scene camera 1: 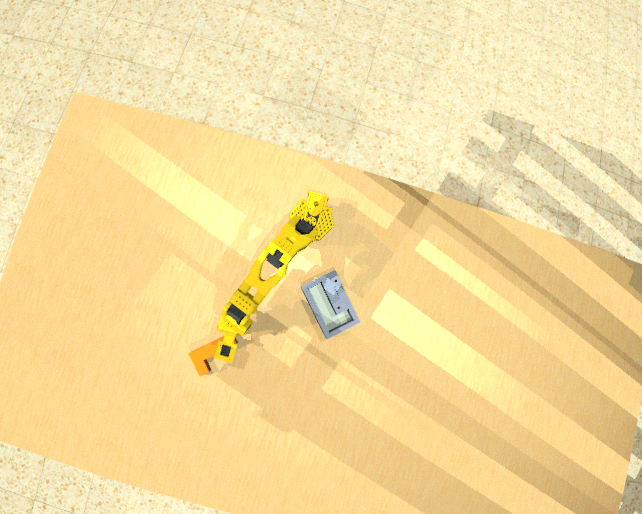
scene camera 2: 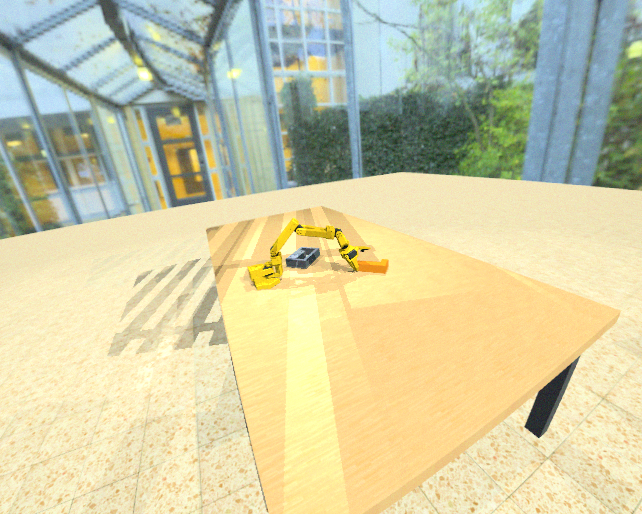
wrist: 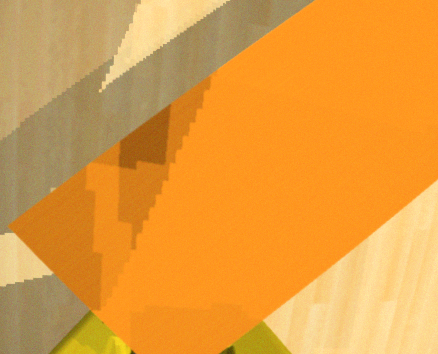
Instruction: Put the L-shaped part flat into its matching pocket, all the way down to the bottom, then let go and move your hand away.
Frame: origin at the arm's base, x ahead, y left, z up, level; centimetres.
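Seen in the pictures: end effector, tool point: [scene camera 1: 233, 331] [scene camera 2: 355, 269] [wrist: 153, 292]; arm's base, origin of the base link: [scene camera 1: 309, 227] [scene camera 2: 271, 281].
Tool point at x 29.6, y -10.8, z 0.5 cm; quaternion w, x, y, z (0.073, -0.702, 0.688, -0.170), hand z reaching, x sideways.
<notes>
Offsets run from my tool point to a thing's top centre. "pt": to the spot under its first point. Level surfaces: height alone.
The orange L-shaped part {dx +6.0, dy -2.4, dz +2.5 cm} [scene camera 1: 202, 357] [scene camera 2: 374, 266] [wrist: 280, 150] lies roughly flat, low at the table, well apart from the grey pocket block. Its long arm runs under the wrist in the first scene view and its short arm points away from the robot. My gripper [scene camera 1: 226, 345] [scene camera 2: 356, 267] [wrist: 177, 345] is shut on the end of the long arm, with a jaw on each side at the bottom of the wrist view. Whether the part touches the table is hard to tell. The grey block {dx -12.5, dy +20.6, dz +3.2 cm} [scene camera 1: 346, 303] [scene camera 2: 295, 263] has an open L-shaped pocket {pt dx -11.4, dy +18.6, dz +0.0 cm} [scene camera 1: 320, 306] with a pale floor.
The wooden table {dz -0.5 cm} [scene camera 1: 107, 321] [scene camera 2: 428, 342] carries the arm, whose yellow base [scene camera 1: 317, 206] [scene camera 2: 263, 276] stands near one long edge. The grey block sits beside the arm, between base and gripper along its length. Strong shadow stripes cross the table.
</notes>
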